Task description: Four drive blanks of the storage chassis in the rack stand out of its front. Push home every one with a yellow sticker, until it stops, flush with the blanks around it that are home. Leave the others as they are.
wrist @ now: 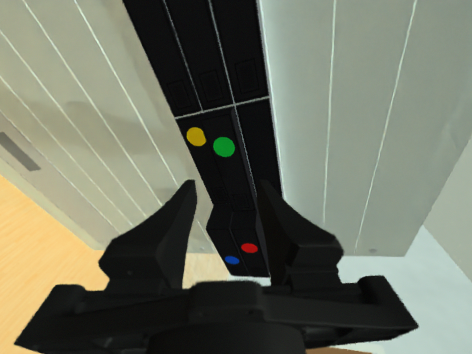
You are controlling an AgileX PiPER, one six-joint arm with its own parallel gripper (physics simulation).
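My gripper is open in the wrist view, its fingertips apart, with black blanks showing between them. The blank with the yellow sticker is in the left column of the middle row. Beside it, the blank with the green sticker stands out a little and shows its right side wall; it slightly cuts off the yellow sticker's right edge. How far the yellow-stickered blank stands out is hard to tell. Below, between the fingers, the blanks with the blue sticker and the red sticker stand out far.
Several unstickered blanks fill the top row, and another black blank is right of the green-stickered one. Pale grey panels flank the black column. A wood-coloured surface is at lower left.
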